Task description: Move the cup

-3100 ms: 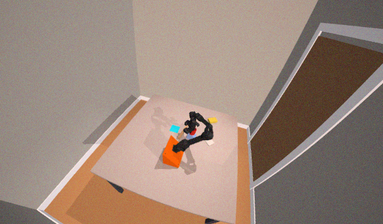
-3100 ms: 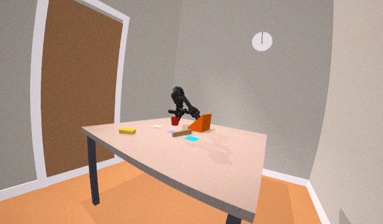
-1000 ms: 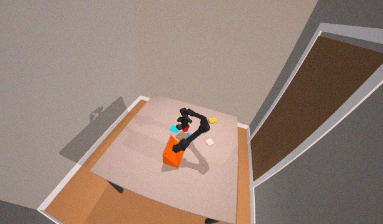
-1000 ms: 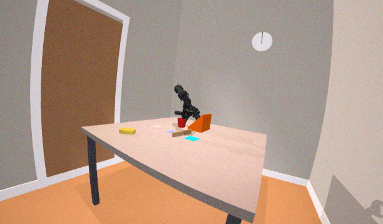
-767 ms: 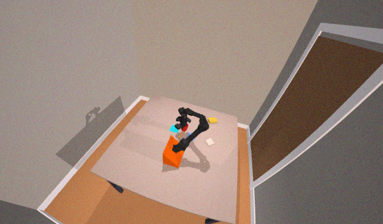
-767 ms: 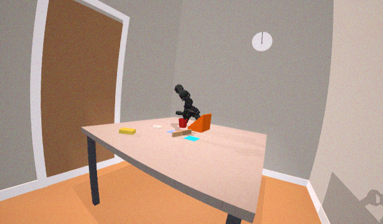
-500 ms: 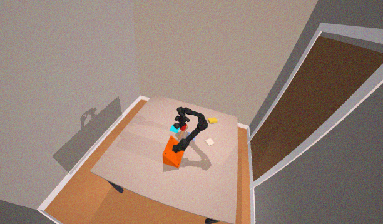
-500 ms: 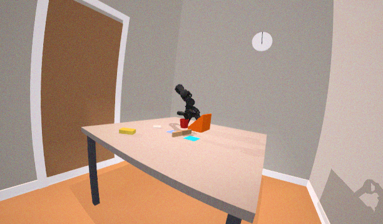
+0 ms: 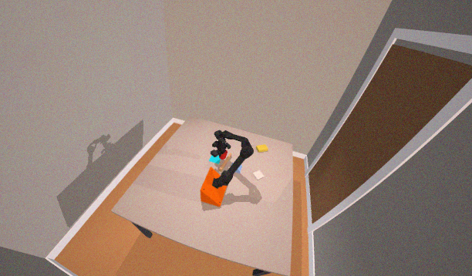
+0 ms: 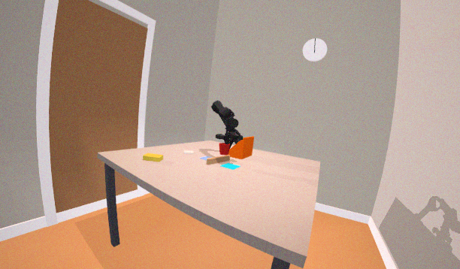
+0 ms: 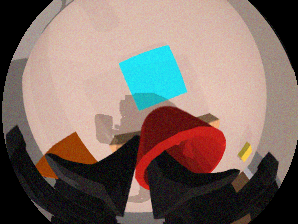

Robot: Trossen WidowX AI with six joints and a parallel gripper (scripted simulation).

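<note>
My gripper tip is now 11 cm above the cyan pad, 5 cm to the right of it and 4 cm short of it. The rest, counted from my gripper tip: wooden bar 9 cm below, 6 cm to the right, 1 cm ahead; light blue pad 16 cm to the right, 11 cm below, 2 cm behind; red cup 2 cm to the right, 2 cm ahead.
</note>
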